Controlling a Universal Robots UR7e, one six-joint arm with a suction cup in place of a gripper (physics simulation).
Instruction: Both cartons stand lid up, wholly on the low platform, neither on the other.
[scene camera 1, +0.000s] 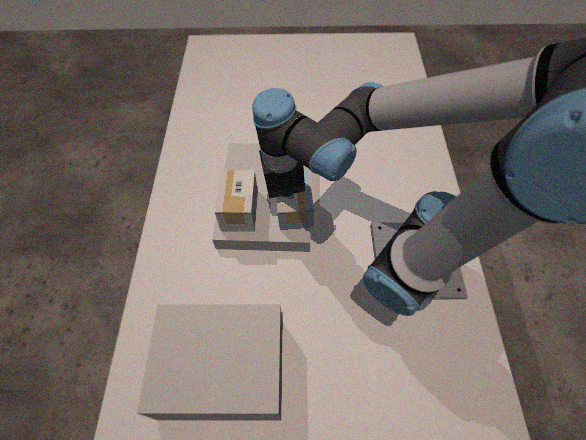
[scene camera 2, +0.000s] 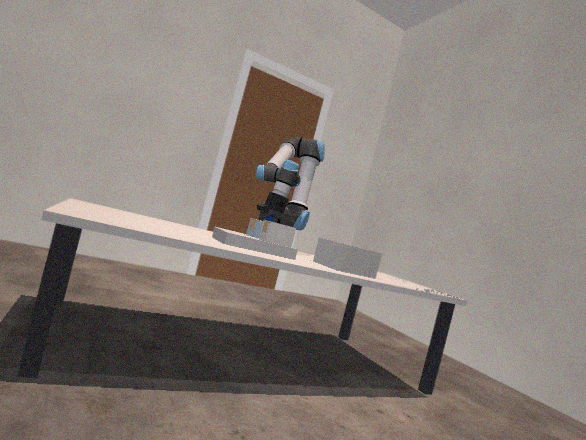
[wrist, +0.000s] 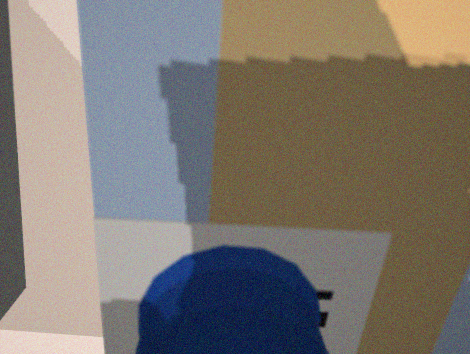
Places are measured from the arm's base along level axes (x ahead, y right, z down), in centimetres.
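Pixels of known places: end effector, tool point: (wrist: 230, 274).
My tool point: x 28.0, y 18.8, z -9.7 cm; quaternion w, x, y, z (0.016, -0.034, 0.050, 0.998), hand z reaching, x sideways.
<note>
Behind a point stands the place of what it marks.
One carton (scene camera 1: 236, 196) {x 39.8, y 18.7, z -11.7 cm} stands lid up on the left part of the low platform (scene camera 1: 261, 245) {x 35.8, y 10.6, z -1.0 cm} (scene camera 2: 248, 241) {x 42.7, y 35.2, z -1.5 cm}, its tan tape and white barcode label on top. The second carton (scene camera 1: 296, 215) {x 26.6, y 12.5, z -9.2 cm} (scene camera 2: 256, 227) {x 29.5, y 25.2, z -7.6 cm} (wrist: 304, 140) {x 26.9, y 22.2, z -10.9 cm}, tan and pale blue with a white label (wrist: 356, 260) {x 25.8, y 20.0, z -11.0 cm}, is over the right part of the platform, beside the first and apart from it. My suction cup (wrist: 230, 302) (scene camera 1: 285, 185) {x 28.0, y 18.8, z -9.7 cm} (scene camera 2: 269, 216) presses on its top by the label and holds it. I cannot tell whether its base touches the platform.
A large grey box (scene camera 1: 213, 358) {x 47.7, y -17.0, z -10.3 cm} (scene camera 2: 345, 257) {x 58.4, y -5.0, z -4.7 cm} stands at the near left of the white table (scene camera 1: 335, 371) {x 24.1, y -21.1, z 1.7 cm}. The arm's base plate (scene camera 1: 380, 236) {x 5.9, y 8.2, z -0.4 cm} is to the right of the platform, and the arm's links hang over the right half of the table.
</note>
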